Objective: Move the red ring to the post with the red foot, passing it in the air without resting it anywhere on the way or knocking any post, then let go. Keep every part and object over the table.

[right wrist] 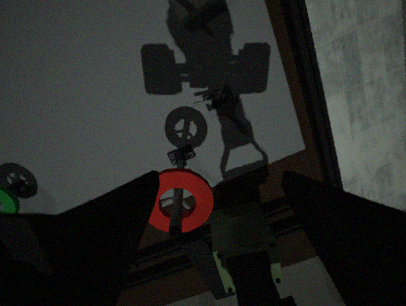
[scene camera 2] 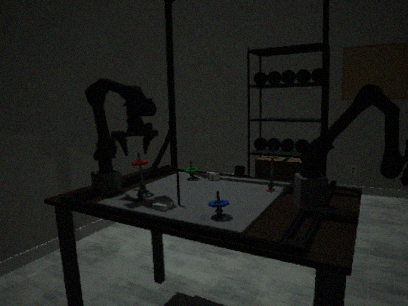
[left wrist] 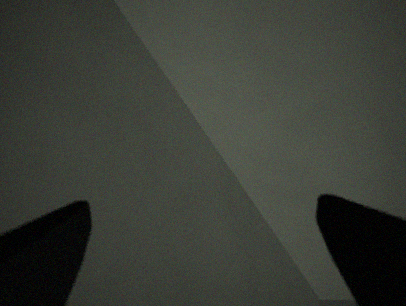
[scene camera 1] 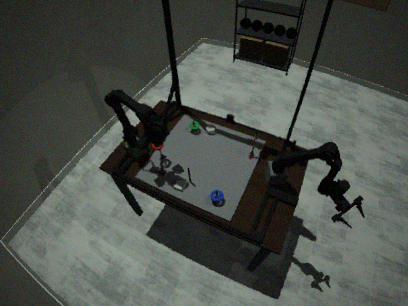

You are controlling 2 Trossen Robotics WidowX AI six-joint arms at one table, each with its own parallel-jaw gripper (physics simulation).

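Seen in the pictures: left gripper, fingertip midpoint: (left wrist: 205,210) (scene camera 1: 357,222); right gripper, fingertip midpoint: (right wrist: 220,177) (scene camera 2: 136,154) (scene camera 1: 155,148); left arm's base, link origin: (scene camera 2: 310,175) (scene camera 1: 278,168); right arm's base, link origin: (right wrist: 249,268) (scene camera 2: 105,171) (scene camera 1: 133,143).
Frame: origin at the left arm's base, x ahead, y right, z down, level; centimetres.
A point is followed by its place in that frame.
The red ring (scene camera 1: 158,147) @(x 68.3, y 12.9, z -3.5 cm) (scene camera 2: 135,163) @(x 70.2, y 12.3, z -3.3 cm) (right wrist: 204,200) @(x 71.0, y 13.2, z -3.2 cm) sits high around a tall dark post near the left side of the mat. My right gripper (scene camera 2: 135,153) @(x 68.7, y 9.0, z -7.5 cm) (right wrist: 220,177) @(x 68.7, y 9.0, z -7.5 cm) is open and empty, pointing down just above the ring's height. In the right wrist view the ring lies beside and partly behind the left-hand finger, off the middle between the fingers. The thin post with the red foot (scene camera 1: 251,156) @(x 12.3, y 15.9, z 9.9 cm) (scene camera 2: 270,190) @(x 12.6, y 15.0, z 10.0 cm) stands upright near the mat's right edge. My left gripper (scene camera 1: 357,221) @(x -35.2, y -37.2, z -4.4 cm) (left wrist: 205,210) @(x -35.2, y -37.2, z -4.4 cm) is open and empty, out beyond the table's right edge.
A green ring (scene camera 1: 190,127) @(x 51.6, y 38.4, z 6.2 cm) (scene camera 2: 188,170) @(x 50.5, y 38.1, z 5.9 cm) (right wrist: 11,201) @(x 51.2, y 37.4, z 6.0 cm) on a short post stands at the back left; a blue ring (scene camera 1: 213,197) @(x 36.7, y -14.7, z 5.6 cm) (scene camera 2: 224,204) @(x 32.8, y -16.3, z 5.3 cm) on another is at the front. A thin dark rod (scene camera 1: 189,175) @(x 50.0, y -1.9, z 3.6 cm) (scene camera 2: 178,185) @(x 50.0, y -1.6, z 2.7 cm) rises mid-mat. Pale blocks (scene camera 1: 210,130) (scene camera 2: 163,206) lie on the mat.
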